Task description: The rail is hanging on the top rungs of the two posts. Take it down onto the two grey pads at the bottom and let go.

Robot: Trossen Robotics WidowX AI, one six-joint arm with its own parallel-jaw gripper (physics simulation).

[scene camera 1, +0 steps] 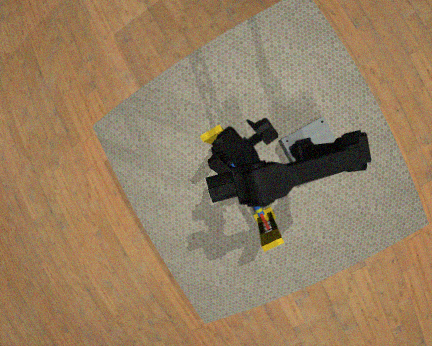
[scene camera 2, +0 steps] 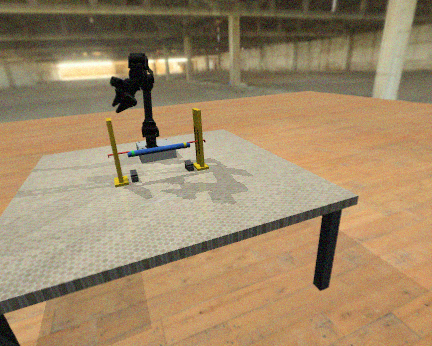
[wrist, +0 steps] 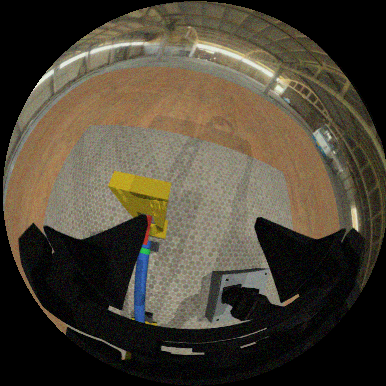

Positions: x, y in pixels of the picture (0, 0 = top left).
Labels:
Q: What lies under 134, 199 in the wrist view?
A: A yellow post.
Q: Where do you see a blue rail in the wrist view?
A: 142, 259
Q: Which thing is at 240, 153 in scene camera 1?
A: My gripper.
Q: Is my gripper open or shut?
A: Open.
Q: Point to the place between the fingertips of my gripper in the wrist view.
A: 203, 222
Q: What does my gripper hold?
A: Nothing.

